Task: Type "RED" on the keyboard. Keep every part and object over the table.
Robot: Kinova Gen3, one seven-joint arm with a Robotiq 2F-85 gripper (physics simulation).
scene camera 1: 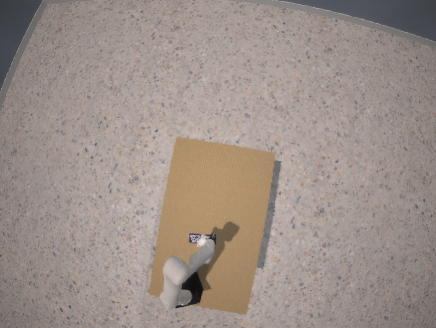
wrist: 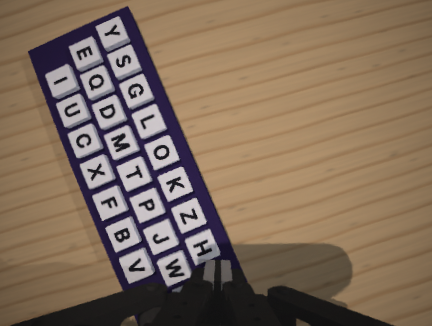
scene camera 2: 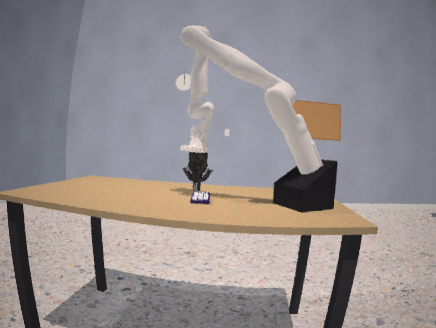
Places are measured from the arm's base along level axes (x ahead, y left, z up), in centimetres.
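Pixels of known places: gripper, fingertip midpoint: point(wrist: 217, 276) point(scene camera 2: 196, 191); arm's base, origin of the base link: point(scene camera 1: 186, 296) point(scene camera 2: 310, 167).
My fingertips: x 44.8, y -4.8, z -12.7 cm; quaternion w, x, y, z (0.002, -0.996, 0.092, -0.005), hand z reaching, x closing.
Ahead of a thing's pixels: the offset from my fingertips to its top centre. Level surfaces: height alone.
The purple keyboard {dx -3.7, dy +6.1, dz +0.0 cm} point(scene camera 1: 194, 238) point(scene camera 2: 200, 201) point(wrist: 141, 85) lies flat on the table, its white letter keys facing up. In the wrist view the E key {dx -5.8, dy +14.2, dz +0.0 cm} point(wrist: 85, 52) is near the far end and the D key {dx -4.8, dy +10.4, dz +0.0 cm} point(wrist: 107, 111) is in the middle row. The R key does not show there; the spot just past the H key {dx -0.6, dy +1.8, dz +0.0 cm} point(wrist: 202, 247) is hidden behind the fingertips. My gripper point(scene camera 2: 196, 190) point(wrist: 217, 276) is shut and empty, pointing down at the near end of the keyboard. Its tips are at or very close to key height; contact cannot be told. In scene camera 1 the arm hides the gripper.
The wooden table {dz -1.7 cm} point(scene camera 1: 220, 185) point(scene camera 2: 125, 200) carries the arm's black base point(scene camera 1: 192, 290) point(scene camera 2: 305, 187) near one end. The white arm point(scene camera 1: 175, 272) point(scene camera 2: 240, 62) reaches over the keyboard. In the wrist view, neighbouring keys W {dx -2.4, dy +0.8, dz +0.0 cm} point(wrist: 174, 269) and Z {dx -1.1, dy +3.7, dz +0.0 cm} point(wrist: 189, 216) lie close to the fingertips.
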